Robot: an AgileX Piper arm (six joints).
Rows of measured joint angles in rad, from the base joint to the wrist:
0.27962, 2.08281, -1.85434, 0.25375, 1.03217, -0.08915
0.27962, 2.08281, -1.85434, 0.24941, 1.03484, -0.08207
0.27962, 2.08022, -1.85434, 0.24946, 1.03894, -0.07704
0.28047, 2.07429, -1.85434, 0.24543, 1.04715, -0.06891
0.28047, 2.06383, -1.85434, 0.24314, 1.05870, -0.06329
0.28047, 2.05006, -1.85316, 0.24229, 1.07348, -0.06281
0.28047, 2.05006, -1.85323, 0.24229, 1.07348, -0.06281
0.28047, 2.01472, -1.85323, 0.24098, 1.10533, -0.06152
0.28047, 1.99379, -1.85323, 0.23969, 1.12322, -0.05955
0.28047, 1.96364, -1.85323, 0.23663, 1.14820, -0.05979
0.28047, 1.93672, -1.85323, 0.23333, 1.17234, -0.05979
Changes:
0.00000, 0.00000, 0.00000, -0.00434, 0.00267, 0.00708
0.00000, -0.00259, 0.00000, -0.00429, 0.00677, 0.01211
0.00085, -0.00852, 0.00000, -0.00832, 0.01498, 0.02024
0.00085, -0.01898, 0.00000, -0.01061, 0.02653, 0.02586
0.00085, -0.03275, 0.00118, -0.01146, 0.04131, 0.02634
0.00085, -0.03275, 0.00111, -0.01146, 0.04131, 0.02634
0.00085, -0.06809, 0.00111, -0.01277, 0.07316, 0.02763
0.00085, -0.08902, 0.00111, -0.01406, 0.09105, 0.02960
0.00085, -0.11917, 0.00111, -0.01712, 0.11603, 0.02936
0.00085, -0.14609, 0.00111, -0.02042, 0.14017, 0.02936

